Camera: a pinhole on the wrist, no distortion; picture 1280 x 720 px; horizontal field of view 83.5 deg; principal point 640.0 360.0 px. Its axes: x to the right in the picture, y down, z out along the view. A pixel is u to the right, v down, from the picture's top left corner.
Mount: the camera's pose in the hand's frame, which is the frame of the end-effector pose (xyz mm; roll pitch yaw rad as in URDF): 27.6 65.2 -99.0 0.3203 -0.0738 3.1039
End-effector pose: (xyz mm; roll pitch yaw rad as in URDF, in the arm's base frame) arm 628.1 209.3 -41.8 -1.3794 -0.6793 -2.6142
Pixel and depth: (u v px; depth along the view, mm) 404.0 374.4 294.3
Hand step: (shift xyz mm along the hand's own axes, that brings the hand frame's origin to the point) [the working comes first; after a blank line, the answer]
In the camera's frame: -96.9 5.9 294.3

148.1 147.8 174.3
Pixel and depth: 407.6 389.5 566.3
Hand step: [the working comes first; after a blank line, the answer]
In the camera's frame: -183.5 23.3 566.3

256.5 212.9 430.8
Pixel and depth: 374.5 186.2 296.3
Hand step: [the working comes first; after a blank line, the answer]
In the camera's frame: -109.7 -71.8 296.3

162.1 221.7 150.8
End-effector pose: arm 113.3 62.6 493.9 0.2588 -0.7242 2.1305
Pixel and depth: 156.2 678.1 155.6
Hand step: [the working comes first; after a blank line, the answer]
In the camera's frame: -105.0 69.0 155.6

144.1 44.3 62.2
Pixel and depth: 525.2 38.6 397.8
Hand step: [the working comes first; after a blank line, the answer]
In the camera's frame: -63.7 -178.3 397.8

125.8 356.2 216.9
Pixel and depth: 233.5 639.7 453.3
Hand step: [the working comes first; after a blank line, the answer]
In the camera's frame: -257.0 176.8 453.3

318.6 29.1 366.6
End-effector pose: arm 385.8 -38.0 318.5 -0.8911 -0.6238 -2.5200
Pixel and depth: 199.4 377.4 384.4
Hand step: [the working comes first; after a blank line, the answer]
In the camera's frame: -236.2 9.3 384.4

294.3 167.4 250.4
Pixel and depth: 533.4 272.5 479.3
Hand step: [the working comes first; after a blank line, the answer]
In the camera's frame: -71.3 -58.5 479.3

138.6 267.6 331.1
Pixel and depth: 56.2 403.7 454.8
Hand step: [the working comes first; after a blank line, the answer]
In the camera's frame: -370.3 27.7 454.8

433.5 166.9 312.9
